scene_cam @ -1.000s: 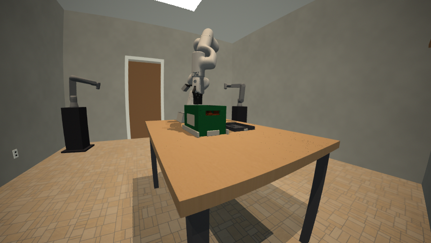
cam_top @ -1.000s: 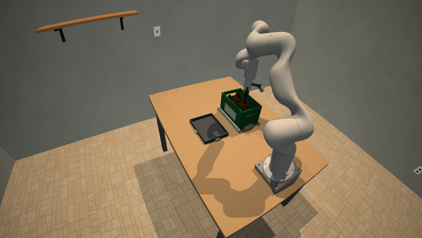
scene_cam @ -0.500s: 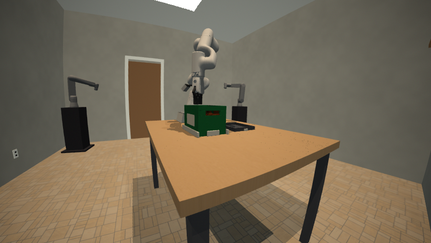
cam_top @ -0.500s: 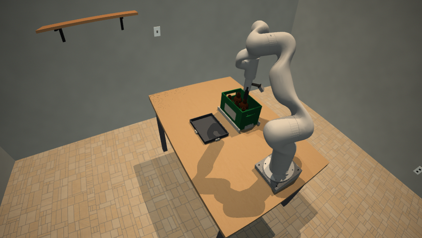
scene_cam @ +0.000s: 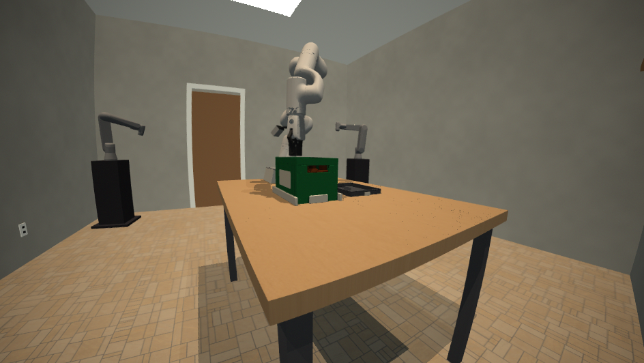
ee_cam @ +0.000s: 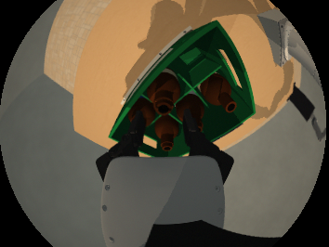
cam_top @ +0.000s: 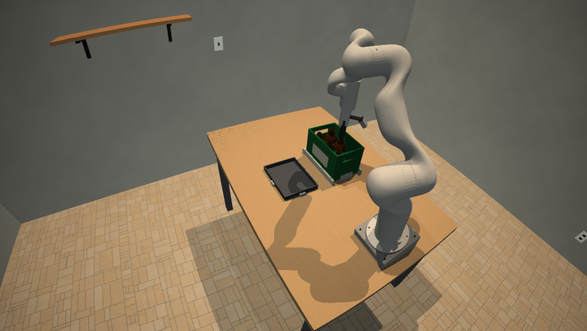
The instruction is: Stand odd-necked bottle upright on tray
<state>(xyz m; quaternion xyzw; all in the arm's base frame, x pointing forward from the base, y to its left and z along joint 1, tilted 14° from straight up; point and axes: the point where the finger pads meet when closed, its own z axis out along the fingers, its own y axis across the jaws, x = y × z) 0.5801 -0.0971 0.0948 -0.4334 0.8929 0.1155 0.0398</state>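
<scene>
Now: the green crate 120 mm below my hand, 40 mm to the left of it and 10 mm behind it. From my hand the other things lie so: brown bottle 110 mm below, 100 mm behind, 70 mm to the left; then black tray 320 mm to the left, 190 mm below, 60 mm behind.
</scene>
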